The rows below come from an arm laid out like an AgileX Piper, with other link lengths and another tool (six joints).
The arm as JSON. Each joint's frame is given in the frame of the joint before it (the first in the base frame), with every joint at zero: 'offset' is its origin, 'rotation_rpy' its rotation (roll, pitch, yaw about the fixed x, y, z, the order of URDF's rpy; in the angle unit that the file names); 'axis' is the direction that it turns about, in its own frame. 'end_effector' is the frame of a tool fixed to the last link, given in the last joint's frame.
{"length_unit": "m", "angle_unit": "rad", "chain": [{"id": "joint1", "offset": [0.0, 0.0, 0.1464], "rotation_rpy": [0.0, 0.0, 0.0], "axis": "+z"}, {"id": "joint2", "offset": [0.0, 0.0, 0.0], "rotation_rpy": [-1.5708, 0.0, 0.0], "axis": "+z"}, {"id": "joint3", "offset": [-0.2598, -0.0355, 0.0], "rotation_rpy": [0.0, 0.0, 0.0], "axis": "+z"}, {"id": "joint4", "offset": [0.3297, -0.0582, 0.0], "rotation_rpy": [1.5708, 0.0, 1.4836], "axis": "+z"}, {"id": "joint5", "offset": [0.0, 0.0, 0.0], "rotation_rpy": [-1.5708, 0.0, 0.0], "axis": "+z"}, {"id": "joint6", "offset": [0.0, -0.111, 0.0], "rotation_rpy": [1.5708, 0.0, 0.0], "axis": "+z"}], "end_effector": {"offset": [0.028, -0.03, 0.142], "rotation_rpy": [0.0, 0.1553, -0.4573]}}
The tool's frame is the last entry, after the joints.
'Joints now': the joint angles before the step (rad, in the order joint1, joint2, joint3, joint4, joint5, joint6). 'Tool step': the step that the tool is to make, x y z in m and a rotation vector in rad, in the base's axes. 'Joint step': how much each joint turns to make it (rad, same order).
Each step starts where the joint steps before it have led.
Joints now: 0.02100, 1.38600, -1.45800, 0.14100, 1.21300, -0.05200
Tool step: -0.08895, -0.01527, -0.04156, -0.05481, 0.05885, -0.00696
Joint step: 0.00002, -0.30999, 0.36999, -0.05401, 0.00001, 0.00002
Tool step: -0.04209, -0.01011, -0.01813, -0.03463, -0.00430, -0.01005
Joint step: 0.00000, -0.18101, 0.17601, -0.03800, 0.00099, 0.00700
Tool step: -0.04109, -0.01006, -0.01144, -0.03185, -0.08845, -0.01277
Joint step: -0.00005, -0.27499, 0.20100, -0.03798, -0.01400, 0.00796
